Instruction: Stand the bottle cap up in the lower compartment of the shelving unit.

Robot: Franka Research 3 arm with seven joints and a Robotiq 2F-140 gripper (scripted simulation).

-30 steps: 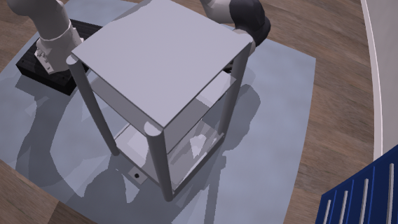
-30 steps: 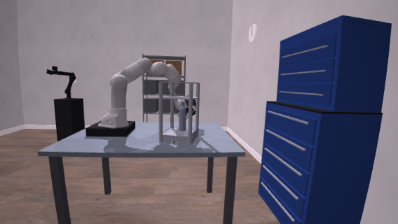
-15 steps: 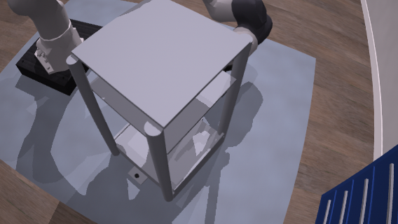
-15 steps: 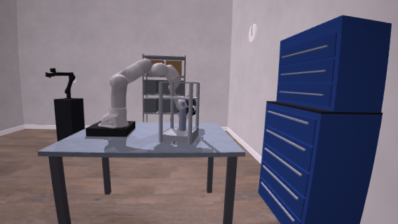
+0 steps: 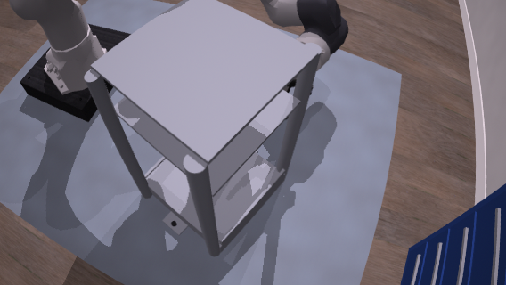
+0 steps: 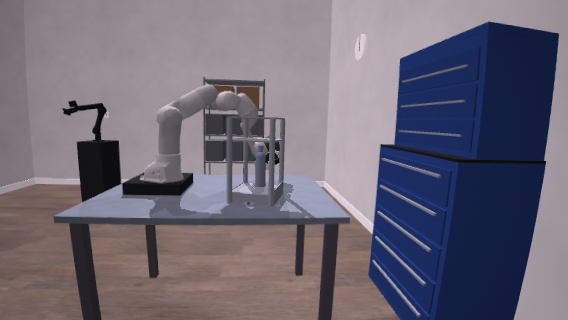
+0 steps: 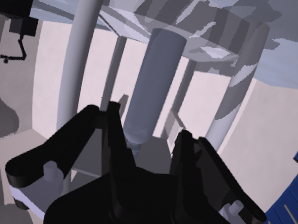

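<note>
Right now my hand is 2 cm past the shelving unit, 10 cm to the left of it and 4 cm below it.
</note>
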